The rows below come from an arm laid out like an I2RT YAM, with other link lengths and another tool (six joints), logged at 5 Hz.
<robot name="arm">
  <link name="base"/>
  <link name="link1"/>
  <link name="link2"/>
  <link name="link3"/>
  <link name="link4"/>
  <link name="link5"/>
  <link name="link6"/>
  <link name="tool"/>
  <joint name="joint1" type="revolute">
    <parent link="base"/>
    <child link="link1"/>
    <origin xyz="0 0 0.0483"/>
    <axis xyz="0 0 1"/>
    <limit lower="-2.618" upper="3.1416"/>
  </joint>
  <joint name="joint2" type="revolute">
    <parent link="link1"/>
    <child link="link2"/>
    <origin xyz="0.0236 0.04 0.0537" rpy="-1.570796 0 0"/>
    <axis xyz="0 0 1"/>
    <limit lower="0" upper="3.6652"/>
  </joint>
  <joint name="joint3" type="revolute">
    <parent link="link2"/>
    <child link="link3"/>
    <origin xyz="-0.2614 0 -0.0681" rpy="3.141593 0 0"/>
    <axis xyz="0 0 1"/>
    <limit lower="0" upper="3.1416"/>
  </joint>
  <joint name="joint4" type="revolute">
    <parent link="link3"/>
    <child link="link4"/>
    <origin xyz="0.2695 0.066 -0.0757"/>
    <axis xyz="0 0 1"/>
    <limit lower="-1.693" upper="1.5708"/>
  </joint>
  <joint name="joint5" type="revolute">
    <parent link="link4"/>
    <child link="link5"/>
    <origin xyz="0.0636 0.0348 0.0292" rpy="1.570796 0 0"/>
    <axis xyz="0 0 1"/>
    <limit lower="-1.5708" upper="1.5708"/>
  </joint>
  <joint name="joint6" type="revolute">
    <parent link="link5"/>
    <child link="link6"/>
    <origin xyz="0.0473 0 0.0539" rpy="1.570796 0 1.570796"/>
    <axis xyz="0 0 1"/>
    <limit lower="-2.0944" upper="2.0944"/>
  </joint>
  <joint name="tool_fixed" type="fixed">
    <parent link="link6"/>
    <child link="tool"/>
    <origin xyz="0.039 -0.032 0.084" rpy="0 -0.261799 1.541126"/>
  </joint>
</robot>
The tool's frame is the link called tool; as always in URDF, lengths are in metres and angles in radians.
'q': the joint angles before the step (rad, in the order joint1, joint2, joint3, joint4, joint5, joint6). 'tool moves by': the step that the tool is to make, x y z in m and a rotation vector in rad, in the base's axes. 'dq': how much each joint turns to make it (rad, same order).
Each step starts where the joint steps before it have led.
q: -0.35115, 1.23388, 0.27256, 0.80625, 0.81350, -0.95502
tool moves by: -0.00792, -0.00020, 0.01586, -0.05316, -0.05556, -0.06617
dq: 0.01029, -0.00457, -0.00113, 0.09308, 0.07933, -0.03472
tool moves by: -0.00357, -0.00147, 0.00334, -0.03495, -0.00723, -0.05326
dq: 0.00269, 0.03850, -0.00077, 0.09572, 0.05686, -0.04767
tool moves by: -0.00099, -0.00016, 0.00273, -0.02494, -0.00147, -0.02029
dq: -0.00003, 0.02252, -0.00190, 0.06753, 0.01981, -0.04083
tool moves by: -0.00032, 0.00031, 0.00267, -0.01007, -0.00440, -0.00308
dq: 0.00001, 0.00007, 0.00000, 0.01953, 0.00268, -0.01450
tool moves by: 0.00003, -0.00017, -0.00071, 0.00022, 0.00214, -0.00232
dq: 0.00003, 0.00415, -0.00002, 0.00302, 0.00232, -0.00114
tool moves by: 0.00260, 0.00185, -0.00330, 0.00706, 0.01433, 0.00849
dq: 0.00951, 0.00683, 0.00116, -0.01303, 0.00112, 0.00344
